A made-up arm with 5 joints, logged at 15 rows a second.
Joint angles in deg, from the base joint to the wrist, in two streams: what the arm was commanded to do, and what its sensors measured. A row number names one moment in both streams.
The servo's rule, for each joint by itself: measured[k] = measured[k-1] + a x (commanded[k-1-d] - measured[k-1]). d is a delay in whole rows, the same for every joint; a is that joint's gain. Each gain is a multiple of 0.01, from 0.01 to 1. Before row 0 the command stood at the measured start. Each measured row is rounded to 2 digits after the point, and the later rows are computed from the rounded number. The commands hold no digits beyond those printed.
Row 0, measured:
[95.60, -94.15, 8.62, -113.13, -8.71]
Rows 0 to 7, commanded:
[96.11, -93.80, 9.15, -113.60, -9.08]
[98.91, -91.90, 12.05, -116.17, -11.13]
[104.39, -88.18, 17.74, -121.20, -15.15]
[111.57, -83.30, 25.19, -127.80, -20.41]
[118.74, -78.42, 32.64, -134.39, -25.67]
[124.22, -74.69, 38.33, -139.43, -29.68]
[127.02, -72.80, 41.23, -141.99, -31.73]
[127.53, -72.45, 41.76, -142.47, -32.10]
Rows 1 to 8, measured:
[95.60, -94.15, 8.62, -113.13, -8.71]
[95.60, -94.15, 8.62, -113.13, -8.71]
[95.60, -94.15, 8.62, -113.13, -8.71]
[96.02, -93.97, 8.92, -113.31, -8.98]
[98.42, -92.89, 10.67, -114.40, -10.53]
[103.38, -90.44, 14.63, -116.98, -13.86]
[110.18, -86.73, 20.54, -121.09, -18.58]
[117.28, -82.41, 27.32, -126.14, -23.68]
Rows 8 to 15, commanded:
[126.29, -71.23, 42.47, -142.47, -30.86]
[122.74, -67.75, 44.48, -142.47, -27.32]
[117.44, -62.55, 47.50, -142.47, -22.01]
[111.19, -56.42, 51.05, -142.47, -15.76]
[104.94, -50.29, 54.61, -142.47, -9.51]
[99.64, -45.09, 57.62, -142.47, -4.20]
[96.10, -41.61, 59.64, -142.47, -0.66]
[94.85, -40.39, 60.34, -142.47, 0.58]
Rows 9 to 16, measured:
[123.04, -78.40, 33.49, -131.19, -28.00]
[126.34, -75.49, 37.82, -135.29, -30.69]
[127.33, -73.91, 40.03, -138.02, -31.71]
[126.47, -72.52, 41.40, -139.71, -31.10]
[123.37, -70.04, 43.12, -140.76, -28.38]
[118.45, -66.15, 45.57, -141.41, -23.79]
[112.42, -61.09, 48.64, -141.81, -18.01]
[106.21, -55.47, 51.98, -142.06, -11.89]

